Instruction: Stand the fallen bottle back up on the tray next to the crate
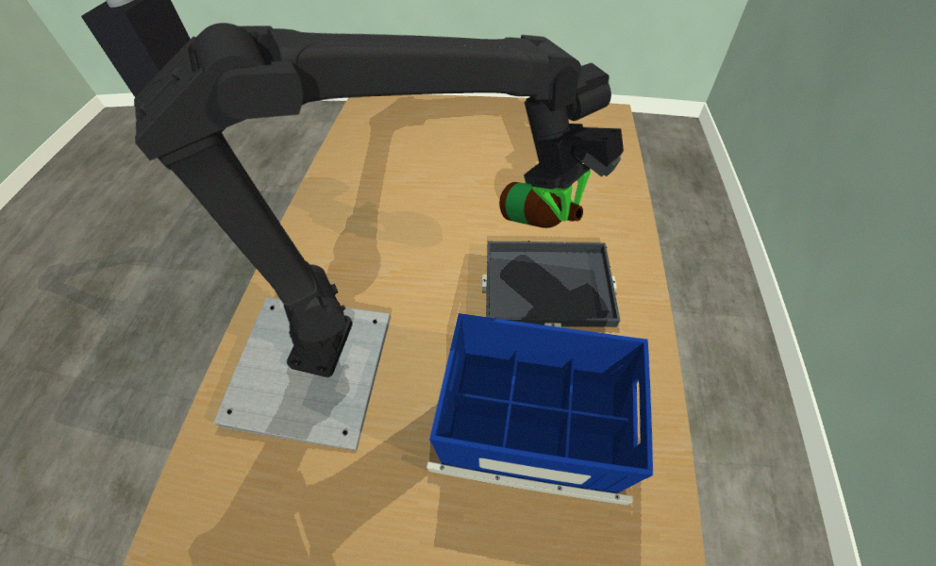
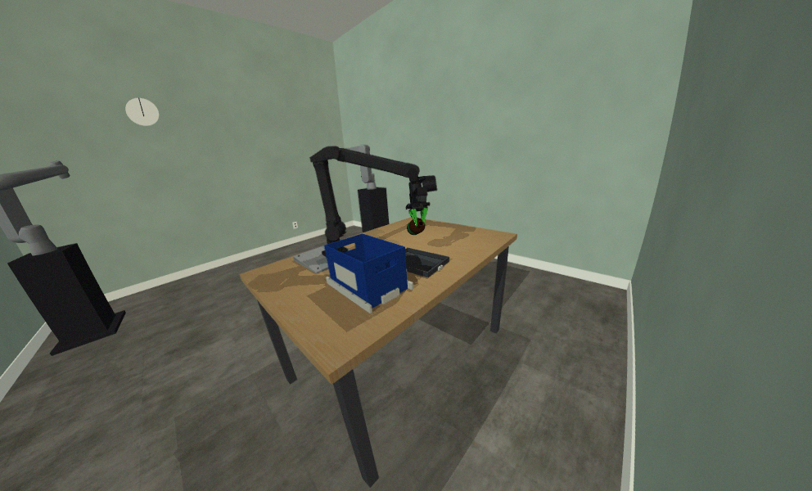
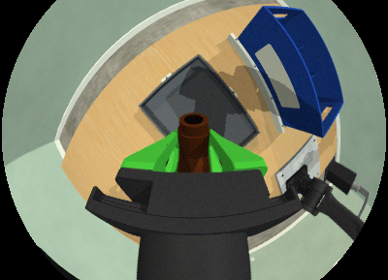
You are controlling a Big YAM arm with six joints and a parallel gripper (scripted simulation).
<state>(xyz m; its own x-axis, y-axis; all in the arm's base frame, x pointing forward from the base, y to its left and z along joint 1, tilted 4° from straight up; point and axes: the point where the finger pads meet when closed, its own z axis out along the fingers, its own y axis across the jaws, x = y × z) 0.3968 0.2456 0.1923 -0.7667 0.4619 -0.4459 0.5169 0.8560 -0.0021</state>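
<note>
Right now the brown bottle is 40 mm behind my hand, 20 mm to the left of it and 20 mm below it. Round my hand: blue crate 310 mm to the right, 110 mm below; then dark grey tray 180 mm below, 20 mm to the right, 10 mm behind.
</note>
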